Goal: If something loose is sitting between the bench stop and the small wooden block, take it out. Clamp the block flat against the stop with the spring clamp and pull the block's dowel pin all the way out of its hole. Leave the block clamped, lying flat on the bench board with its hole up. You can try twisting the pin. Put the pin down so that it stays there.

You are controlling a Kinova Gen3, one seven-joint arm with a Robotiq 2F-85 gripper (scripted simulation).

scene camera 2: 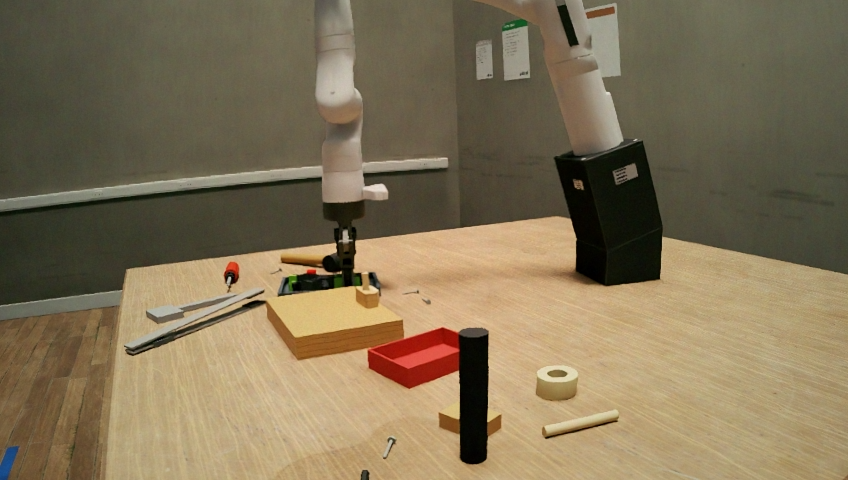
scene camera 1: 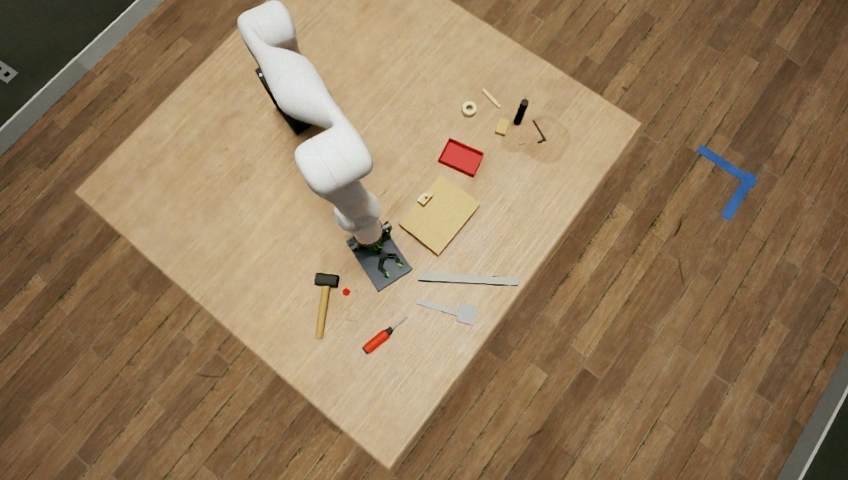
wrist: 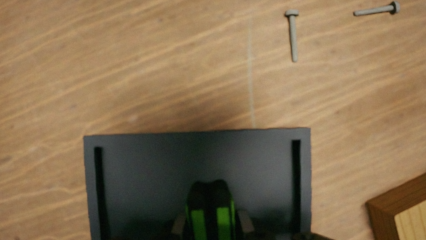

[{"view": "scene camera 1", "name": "tan bench board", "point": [435,225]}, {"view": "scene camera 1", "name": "mallet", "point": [326,281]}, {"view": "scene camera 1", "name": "red tray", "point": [467,159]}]
